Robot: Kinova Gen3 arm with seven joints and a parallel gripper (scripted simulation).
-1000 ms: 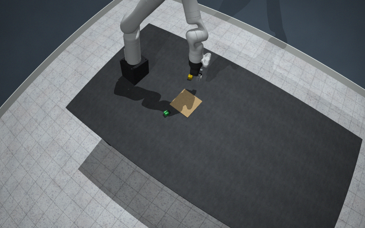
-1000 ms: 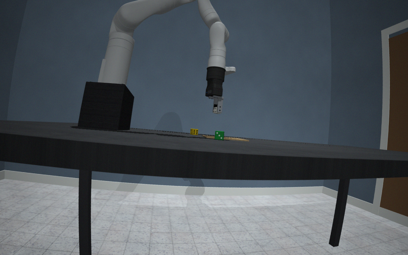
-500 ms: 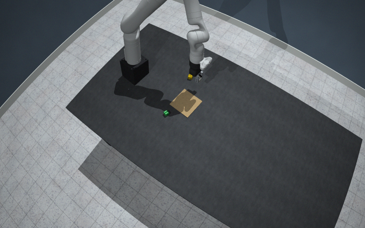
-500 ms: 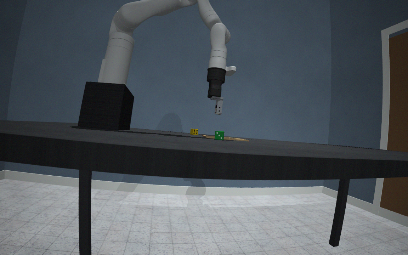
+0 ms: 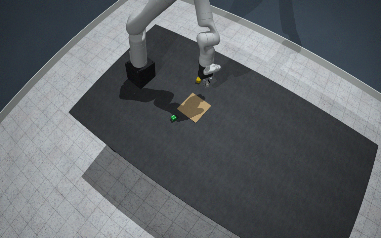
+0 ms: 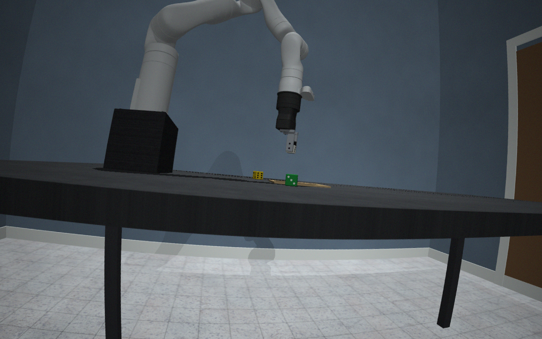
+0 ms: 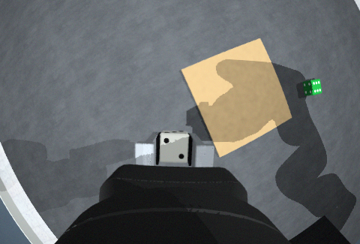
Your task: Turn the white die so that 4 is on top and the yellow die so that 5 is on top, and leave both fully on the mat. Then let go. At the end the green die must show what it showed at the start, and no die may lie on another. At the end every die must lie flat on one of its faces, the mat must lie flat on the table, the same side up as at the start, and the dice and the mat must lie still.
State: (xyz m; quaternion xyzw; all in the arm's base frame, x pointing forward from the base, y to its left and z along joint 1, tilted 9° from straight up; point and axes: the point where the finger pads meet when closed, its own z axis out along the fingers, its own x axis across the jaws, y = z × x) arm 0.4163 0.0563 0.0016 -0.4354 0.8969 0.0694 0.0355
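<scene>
Now: hand 10 mm above the white die. The rest, counted from my hand: green die 90 mm behind, 230 mm to the right, 100 mm below; yellow die 80 mm behind, 60 mm to the left, 100 mm below; tan mat 20 mm behind, 120 mm to the right, 110 mm below.
</scene>
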